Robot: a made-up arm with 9 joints.
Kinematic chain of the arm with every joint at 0, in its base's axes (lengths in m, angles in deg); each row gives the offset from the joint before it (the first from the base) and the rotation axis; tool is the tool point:
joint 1: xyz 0 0 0.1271 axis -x
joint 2: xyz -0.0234 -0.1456 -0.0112 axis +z
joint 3: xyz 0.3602 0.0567 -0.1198 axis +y
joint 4: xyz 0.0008 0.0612 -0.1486 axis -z
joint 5: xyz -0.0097 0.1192 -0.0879 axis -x
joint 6: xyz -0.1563 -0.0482 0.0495 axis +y
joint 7: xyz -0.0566 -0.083 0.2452 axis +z
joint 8: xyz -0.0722 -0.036 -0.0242 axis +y
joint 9: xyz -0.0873 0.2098 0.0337 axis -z
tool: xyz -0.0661 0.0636 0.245
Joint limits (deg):
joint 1: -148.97..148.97
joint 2: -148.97..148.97
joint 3: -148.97..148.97
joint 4: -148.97..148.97
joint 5: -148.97..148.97
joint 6: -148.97..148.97
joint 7: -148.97..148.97
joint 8: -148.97..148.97
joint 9: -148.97..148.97
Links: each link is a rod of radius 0.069 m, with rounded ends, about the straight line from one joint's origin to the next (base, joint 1, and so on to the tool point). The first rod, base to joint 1, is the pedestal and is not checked.
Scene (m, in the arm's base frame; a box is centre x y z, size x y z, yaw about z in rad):
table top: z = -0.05
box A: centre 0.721 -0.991 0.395 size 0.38 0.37 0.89 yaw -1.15
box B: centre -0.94 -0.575 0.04 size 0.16 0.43 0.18 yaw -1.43
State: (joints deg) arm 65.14 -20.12 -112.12 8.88 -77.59 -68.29 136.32 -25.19 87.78
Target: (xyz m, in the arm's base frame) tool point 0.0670 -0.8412 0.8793
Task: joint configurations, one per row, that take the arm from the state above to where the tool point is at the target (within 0.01 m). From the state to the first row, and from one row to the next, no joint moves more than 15 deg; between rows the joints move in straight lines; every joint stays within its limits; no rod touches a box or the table.
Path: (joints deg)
1: 72.13 -30.01 -115.43 9.63 -73.56 -62.96 142.65 -30.12 79.97
2: 79.13 -39.90 -118.74 10.38 -69.54 -57.63 148.97 -35.06 72.16
3: 71.98 -48.18 -110.67 -0.20 -59.95 -52.86 148.97 -32.13 80.57
4: 64.83 -56.46 -102.60 -10.79 -50.36 -48.08 148.97 -29.21 88.97

